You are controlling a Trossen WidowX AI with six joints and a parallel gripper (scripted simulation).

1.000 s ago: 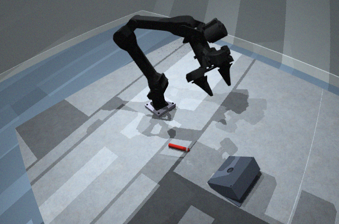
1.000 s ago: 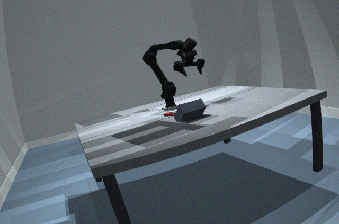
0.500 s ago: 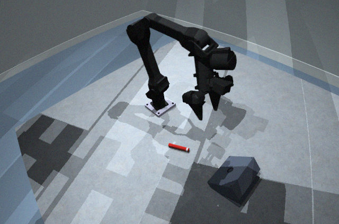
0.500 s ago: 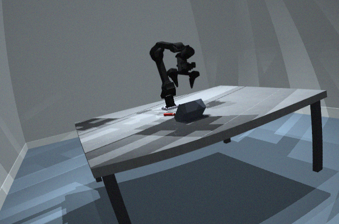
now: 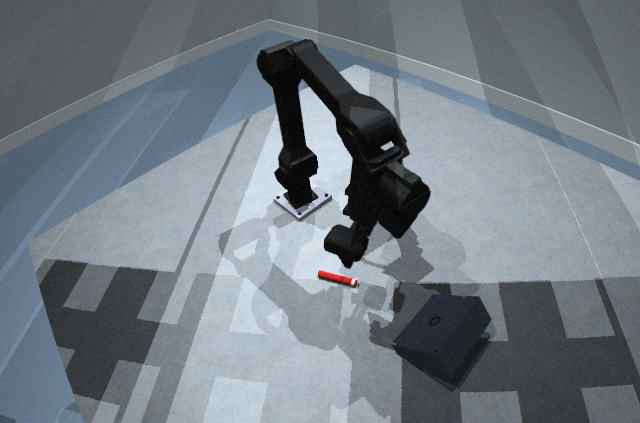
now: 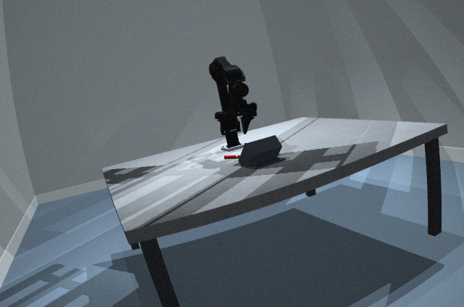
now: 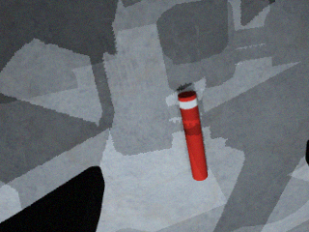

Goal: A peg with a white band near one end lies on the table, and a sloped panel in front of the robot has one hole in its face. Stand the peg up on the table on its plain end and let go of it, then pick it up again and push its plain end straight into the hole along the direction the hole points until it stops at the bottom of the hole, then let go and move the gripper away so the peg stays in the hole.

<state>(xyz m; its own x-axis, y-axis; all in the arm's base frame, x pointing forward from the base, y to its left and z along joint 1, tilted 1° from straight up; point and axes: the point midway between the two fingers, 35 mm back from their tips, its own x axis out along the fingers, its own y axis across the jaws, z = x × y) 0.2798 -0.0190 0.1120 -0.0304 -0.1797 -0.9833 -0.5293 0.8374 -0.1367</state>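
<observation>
Right now my gripper tip is 90 mm above the red peg, 20 mm to the left of it and 10 mm past it. The rest, counted from my gripper tip: sloped panel: 200 mm ahead, 60 mm below, 30 mm to the left.
</observation>
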